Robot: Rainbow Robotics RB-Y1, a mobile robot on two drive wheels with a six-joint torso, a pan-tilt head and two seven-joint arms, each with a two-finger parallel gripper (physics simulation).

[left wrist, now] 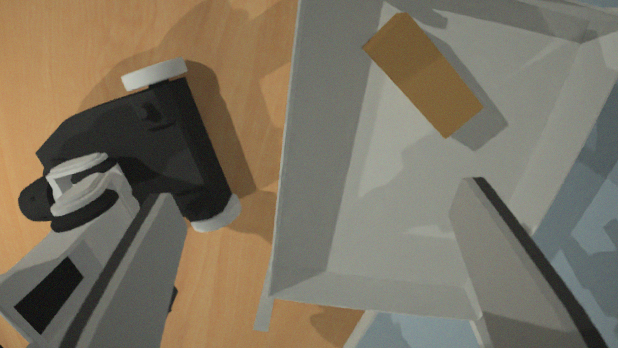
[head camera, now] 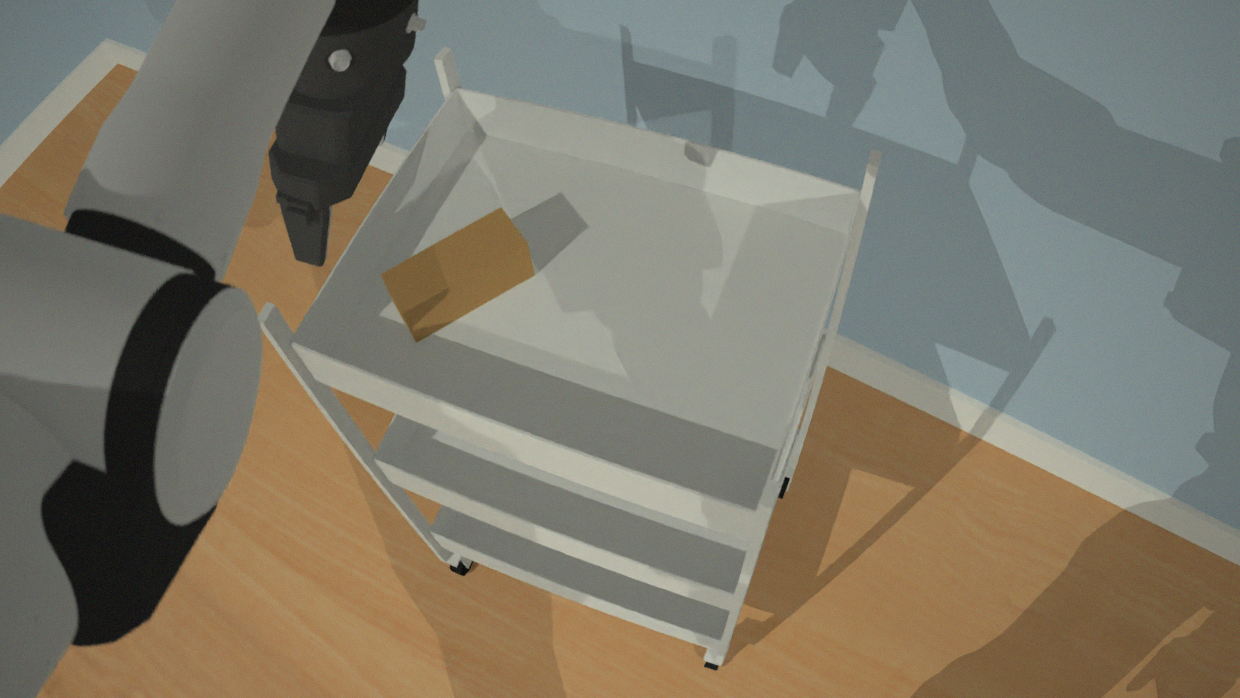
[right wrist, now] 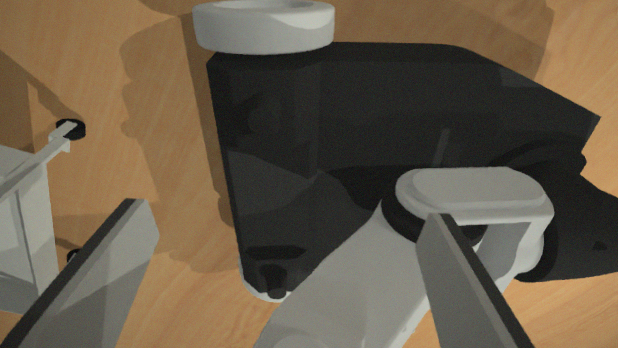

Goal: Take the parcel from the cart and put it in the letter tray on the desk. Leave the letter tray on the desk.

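Seen in the pictures: left gripper, fingertip midpoint: (left wrist: 316, 204) (head camera: 341, 196); right gripper, fingertip midpoint: (right wrist: 288, 224); robot's base at its link origin: (left wrist: 197, 138).
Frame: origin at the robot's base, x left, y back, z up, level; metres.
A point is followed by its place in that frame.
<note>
The parcel (head camera: 459, 268) {x 0.183, y -0.637, z 0.715 m} (left wrist: 422, 75) {x 0.196, y -0.642, z 0.715 m} is an orange-brown box. It lies at an angle in the top tray of the white cart (head camera: 364, 383) {x 0.262, y -0.527, z 0.707 m} (left wrist: 320, 125) {x 0.151, y -0.524, z 0.664 m}, near the tray's left side in the head view. My left gripper (head camera: 309, 260) (left wrist: 316, 204) {x 0.210, y -0.543, z 0.942 m} is open and empty. In the head view it appears just left of the cart's top tray, pointing down, with the parcel to its right. In the left wrist view the parcel lies beyond the fingertips, towards the upper right. My right gripper (right wrist: 288, 224) {x -0.252, y 0.031, z 0.499 m} is open and empty, over the robot's base. The letter tray and desk do not show.
The cart has raised tray walls, corner posts and two lower shelves. A blue wall (head camera: 1084, 260) {x -0.545, y -0.770, z 0.519 m} stands behind it. The robot's dark wheeled base (left wrist: 145, 145) {x 0.065, y 0.096, z 0.169 m} (right wrist: 390, 110) {x -0.155, y 0.182, z 0.169 m} stands on the wooden floor (head camera: 329, 589) {x 0.561, y -0.511, z 0.001 m}. Part of the cart shows at the right wrist view's left edge.
</note>
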